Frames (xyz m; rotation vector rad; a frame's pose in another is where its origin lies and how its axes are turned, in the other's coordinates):
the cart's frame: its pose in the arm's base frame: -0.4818 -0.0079 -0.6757 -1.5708 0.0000 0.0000
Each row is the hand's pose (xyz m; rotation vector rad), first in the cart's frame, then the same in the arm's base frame.
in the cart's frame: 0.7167 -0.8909 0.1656 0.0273 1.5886 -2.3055
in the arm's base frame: 0.2349 0.1577 0.2152 -0.3301 -0.5193 -2.8206
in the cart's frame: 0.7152 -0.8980 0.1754 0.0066 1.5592 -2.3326
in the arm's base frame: 0.2334 0.1675 0.2223 -0.3406 -0.5616 -2.8260
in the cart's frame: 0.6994 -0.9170 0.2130 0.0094 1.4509 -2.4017
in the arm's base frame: 0.2176 0.2051 0.2413 -0.3382 -0.6901 -2.7964
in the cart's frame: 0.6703 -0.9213 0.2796 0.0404 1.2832 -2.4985
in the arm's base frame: 0.1885 0.2717 0.2456 -0.3114 -0.8781 -2.7323
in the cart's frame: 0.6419 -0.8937 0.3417 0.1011 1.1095 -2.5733
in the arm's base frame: 0.1601 0.3338 0.2180 -0.2699 -1.0490 -2.6392
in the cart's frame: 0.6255 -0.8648 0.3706 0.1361 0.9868 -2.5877
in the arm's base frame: 0.1437 0.3627 0.1891 -0.2724 -1.1442 -2.5548
